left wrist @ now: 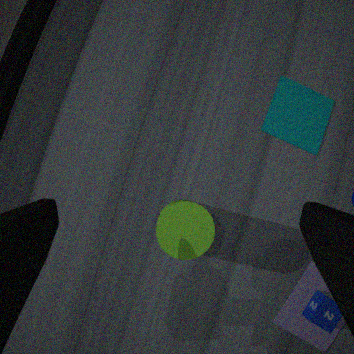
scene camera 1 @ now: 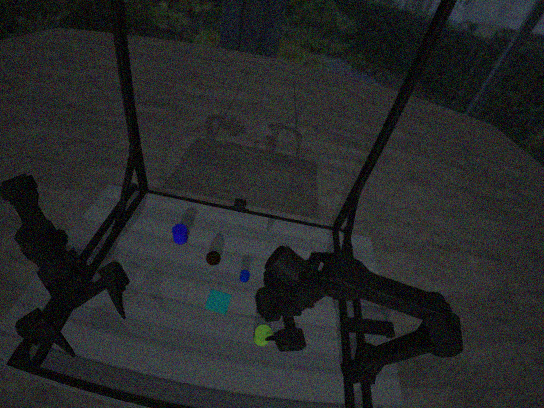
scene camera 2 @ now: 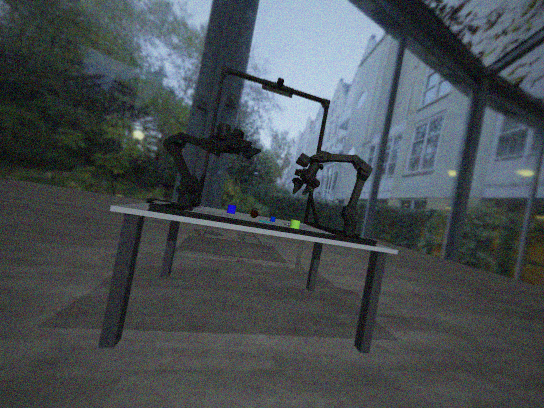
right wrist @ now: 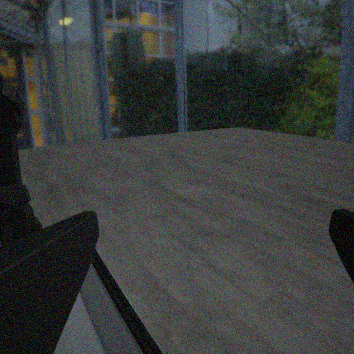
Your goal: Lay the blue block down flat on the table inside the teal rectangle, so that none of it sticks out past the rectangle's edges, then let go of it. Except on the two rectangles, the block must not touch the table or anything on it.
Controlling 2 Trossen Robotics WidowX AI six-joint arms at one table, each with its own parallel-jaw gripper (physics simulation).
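Frame: origin at the left arm's base, x down, y ahead, z right, level; centimetres.
Where they show: left gripper, fingertip midpoint: (left wrist: 181,212) (scene camera 1: 263,321) (scene camera 2: 297,194); right gripper, fingertip midpoint: (scene camera 1: 99,336) (scene camera 2: 256,147) (right wrist: 214,222); left arm's base, origin of the base link: (scene camera 1: 355,371) (scene camera 2: 348,234); right arm's base, origin of the base link: (scene camera 2: 183,205).
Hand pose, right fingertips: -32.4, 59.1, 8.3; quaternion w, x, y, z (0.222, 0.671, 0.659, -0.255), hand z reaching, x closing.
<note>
Things, the pixels of their top centre, and the offset from my right fingertips, as dx, dy, dz. "*": a spot on its surface instead.
- blue block, middle of its top: (left wrist: 328,314) +32.4, -43.3, +22.6
- pale pinkish rectangle, surface spot: (left wrist: 292,316) * +34.2, -44.1, +19.4
- teal rectangle, surface spot: (left wrist: 298,115) (scene camera 1: 218,301) * +34.2, -21.7, +20.1
- yellow-green cylinder, middle of its top: (left wrist: 185,230) (scene camera 1: 263,333) (scene camera 2: 295,220) +29.9, -33.5, +7.1
- small blue cylinder, middle of its top: (scene camera 1: 245,273) +31.2, -31.0, +28.0
- dark red-brown round object, middle of its top: (scene camera 1: 213,254) +29.3, -20.7, +35.3
- larger blue cylinder, middle of its top: (scene camera 1: 179,229) +28.9, -8.9, +46.3
The blue block (left wrist: 321,311), marked with white digits, lies on the pale pinkish rectangle (left wrist: 292,316) at the lower right of the left wrist view, partly covered by a finger. In scene camera 1 the left arm hides both. The teal rectangle (scene camera 1: 218,301) (left wrist: 298,115) lies bare on the table. My left gripper (left wrist: 181,212) (scene camera 2: 300,191) is open and empty, above the table over the area of the yellow-green cylinder; the block lies off to its side, beneath one finger in the wrist picture. My right gripper (scene camera 1: 99,336) (right wrist: 214,222) is open and empty, raised at the picture's left in scene camera 1.
A yellow-green cylinder (scene camera 1: 262,335) (left wrist: 185,230) stands between the left gripper's fingers in the wrist picture, below them. A small blue cylinder (scene camera 1: 244,275), a dark red-brown round object (scene camera 1: 213,258) and a larger blue cylinder (scene camera 1: 180,234) stand behind the teal rectangle. A dark frame surrounds the table.
</note>
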